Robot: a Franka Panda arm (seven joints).
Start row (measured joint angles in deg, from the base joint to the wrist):
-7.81, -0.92, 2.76, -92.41, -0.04, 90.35, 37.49
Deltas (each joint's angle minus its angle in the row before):
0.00, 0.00, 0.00, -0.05, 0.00, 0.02, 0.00
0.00, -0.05, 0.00, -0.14, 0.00, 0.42, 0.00
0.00, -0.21, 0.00, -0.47, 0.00, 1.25, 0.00
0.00, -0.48, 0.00, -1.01, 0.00, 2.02, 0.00
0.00, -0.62, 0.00, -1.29, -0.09, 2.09, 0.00
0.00, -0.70, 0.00, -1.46, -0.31, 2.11, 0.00
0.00, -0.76, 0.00, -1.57, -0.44, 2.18, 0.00
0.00, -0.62, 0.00, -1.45, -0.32, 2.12, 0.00
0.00, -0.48, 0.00, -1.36, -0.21, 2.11, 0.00
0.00, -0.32, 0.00, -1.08, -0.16, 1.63, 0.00
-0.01, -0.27, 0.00, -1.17, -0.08, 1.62, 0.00
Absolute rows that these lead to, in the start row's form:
-7.81, -0.92, 2.76, -92.46, -0.04, 90.37, 37.49
-7.81, -0.97, 2.76, -92.60, -0.04, 90.79, 37.49
-7.81, -1.18, 2.76, -93.07, -0.04, 92.04, 37.49
-7.81, -1.66, 2.76, -94.08, -0.04, 94.06, 37.49
-7.81, -2.28, 2.76, -95.37, -0.13, 96.15, 37.49
-7.81, -2.98, 2.76, -96.83, -0.44, 98.26, 37.49
-7.81, -3.74, 2.76, -98.40, -0.88, 100.44, 37.49
-7.81, -4.36, 2.76, -99.85, -1.20, 102.56, 37.49
-7.81, -4.84, 2.76, -101.21, -1.41, 104.67, 37.49
-7.81, -5.16, 2.76, -102.29, -1.57, 106.30, 37.49
-7.82, -5.43, 2.76, -103.46, -1.65, 107.92, 37.49

